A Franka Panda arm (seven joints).
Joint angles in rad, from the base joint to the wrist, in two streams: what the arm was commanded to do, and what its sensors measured. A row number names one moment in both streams.
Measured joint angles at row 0: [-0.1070, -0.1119, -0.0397, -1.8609, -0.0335, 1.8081, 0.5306]
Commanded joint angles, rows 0 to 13: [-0.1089, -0.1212, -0.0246, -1.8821, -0.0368, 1.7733, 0.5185]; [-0.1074, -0.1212, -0.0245, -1.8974, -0.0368, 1.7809, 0.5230]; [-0.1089, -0.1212, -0.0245, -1.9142, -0.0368, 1.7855, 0.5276]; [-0.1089, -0.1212, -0.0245, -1.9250, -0.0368, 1.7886, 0.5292]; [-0.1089, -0.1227, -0.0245, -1.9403, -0.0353, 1.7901, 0.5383]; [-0.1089, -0.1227, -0.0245, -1.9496, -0.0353, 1.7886, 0.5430]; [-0.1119, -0.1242, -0.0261, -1.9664, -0.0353, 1.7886, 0.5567]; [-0.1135, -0.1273, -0.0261, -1.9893, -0.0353, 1.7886, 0.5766]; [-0.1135, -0.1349, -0.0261, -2.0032, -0.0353, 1.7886, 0.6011]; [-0.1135, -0.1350, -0.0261, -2.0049, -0.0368, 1.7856, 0.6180]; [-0.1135, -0.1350, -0.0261, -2.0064, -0.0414, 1.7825, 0.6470]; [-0.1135, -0.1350, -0.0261, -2.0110, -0.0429, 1.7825, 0.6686]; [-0.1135, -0.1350, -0.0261, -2.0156, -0.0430, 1.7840, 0.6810]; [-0.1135, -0.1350, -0.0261, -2.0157, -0.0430, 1.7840, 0.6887]
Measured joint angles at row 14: [-0.1089, -0.1104, -0.0324, -1.9951, -0.0335, 1.7986, 0.6297]
